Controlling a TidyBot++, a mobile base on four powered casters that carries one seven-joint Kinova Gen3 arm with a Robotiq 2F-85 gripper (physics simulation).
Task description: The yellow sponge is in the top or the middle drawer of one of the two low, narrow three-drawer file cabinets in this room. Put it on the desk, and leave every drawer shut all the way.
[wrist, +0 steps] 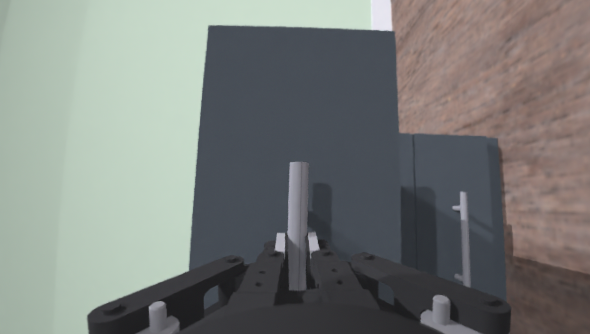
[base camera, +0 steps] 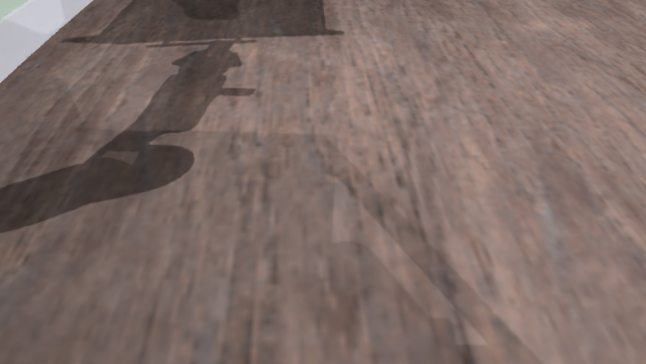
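Observation:
In the wrist view my gripper (wrist: 296,247) is shut on the light grey bar handle (wrist: 298,192) of a dark blue-grey drawer front (wrist: 300,90). This front stands out from the file cabinet, nearer the camera than the panels below it, so the drawer is pulled out. The drawer's inside does not show. A lower drawer front (wrist: 480,170) with its own bar handle (wrist: 465,235) shows at the right, past a thin seam. The yellow sponge and the desk do not show in either view.
A pale green wall (wrist: 125,125) is at the left of the wrist view, and brown wood floor (wrist: 540,75) (base camera: 400,150) at the right. In the base view, shadows of the arm and of a boxy shape fall on the floor. A white baseboard (base camera: 30,30) runs at the upper left.

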